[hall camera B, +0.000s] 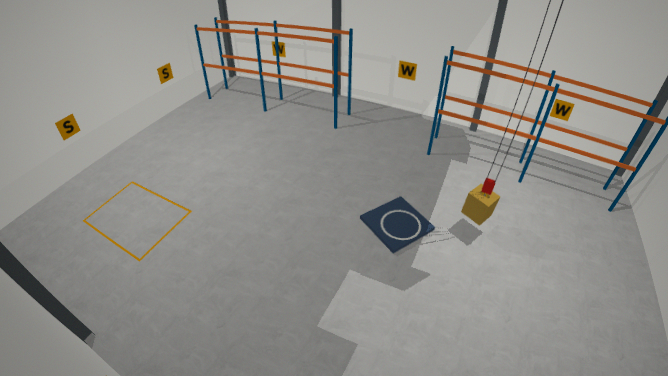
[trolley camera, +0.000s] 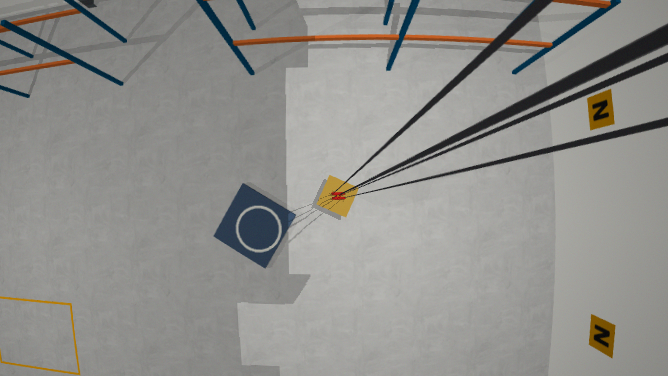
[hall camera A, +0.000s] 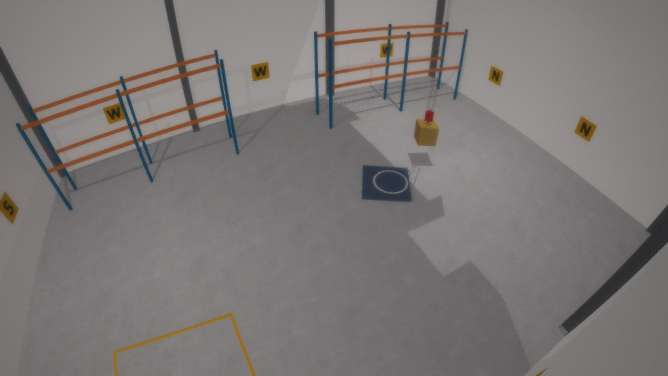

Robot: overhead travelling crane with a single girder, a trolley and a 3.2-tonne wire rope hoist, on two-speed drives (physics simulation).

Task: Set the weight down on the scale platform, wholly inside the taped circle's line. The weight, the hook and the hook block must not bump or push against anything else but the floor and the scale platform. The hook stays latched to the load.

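The yellow weight (hall camera A: 426, 133) (hall camera B: 480, 206) (trolley camera: 336, 204) hangs above the floor, slightly tilted, its shadow apart below it. It is off the scale platform, toward the N wall side. The red hook block, my gripper (hall camera A: 429, 116) (hall camera B: 488, 186) (trolley camera: 338, 196), is right over the weight's top on slanting ropes; the hook is too small to make out, but the weight hangs from it. The dark blue scale platform (hall camera A: 370, 195) (hall camera B: 393, 246) (trolley camera: 226, 234) lies flat on the floor, with the pale taped circle (hall camera A: 374, 181) (hall camera B: 381, 225) (trolley camera: 237, 228) on it.
Two blue and orange racks (hall camera A: 120, 135) (hall camera A: 330, 85) (hall camera B: 335, 82) (hall camera B: 539, 132) stand along the W wall. Rack beams also show at the top of the trolley view. A yellow marked rectangle (hall camera A: 173, 333) (hall camera B: 112, 240) (trolley camera: 75, 339) is on the floor. The N wall (hall camera A: 540, 100) is beyond the weight.
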